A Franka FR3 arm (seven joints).
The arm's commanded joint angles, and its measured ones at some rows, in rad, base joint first. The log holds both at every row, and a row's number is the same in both.
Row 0, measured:
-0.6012, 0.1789, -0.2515, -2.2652, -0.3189, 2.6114, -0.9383
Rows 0 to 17, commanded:
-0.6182, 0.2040, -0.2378, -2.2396, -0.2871, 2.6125, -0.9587
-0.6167, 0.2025, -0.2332, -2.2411, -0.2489, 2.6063, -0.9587
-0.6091, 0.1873, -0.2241, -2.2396, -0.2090, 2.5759, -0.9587
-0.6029, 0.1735, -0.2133, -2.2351, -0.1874, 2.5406, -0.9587
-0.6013, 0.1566, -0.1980, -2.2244, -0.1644, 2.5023, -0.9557
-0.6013, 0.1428, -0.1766, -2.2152, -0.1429, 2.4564, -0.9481
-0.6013, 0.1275, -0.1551, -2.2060, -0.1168, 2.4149, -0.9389
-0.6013, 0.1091, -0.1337, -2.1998, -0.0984, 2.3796, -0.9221
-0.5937, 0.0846, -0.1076, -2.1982, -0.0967, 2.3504, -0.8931
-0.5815, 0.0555, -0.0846, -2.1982, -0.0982, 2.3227, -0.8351
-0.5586, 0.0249, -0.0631, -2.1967, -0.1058, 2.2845, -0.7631
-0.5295, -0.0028, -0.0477, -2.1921, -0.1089, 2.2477, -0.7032
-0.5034, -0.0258, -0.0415, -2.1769, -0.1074, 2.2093, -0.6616
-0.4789, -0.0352, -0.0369, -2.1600, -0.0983, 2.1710, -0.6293
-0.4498, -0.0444, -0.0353, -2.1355, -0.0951, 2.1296, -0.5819
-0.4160, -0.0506, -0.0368, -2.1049, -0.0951, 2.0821, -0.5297
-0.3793, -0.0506, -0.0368, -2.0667, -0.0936, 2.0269, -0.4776
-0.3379, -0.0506, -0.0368, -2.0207, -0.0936, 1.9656, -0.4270
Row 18, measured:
-0.4272, -0.0468, -0.0293, -2.1253, -0.1191, 2.1152, -0.5490
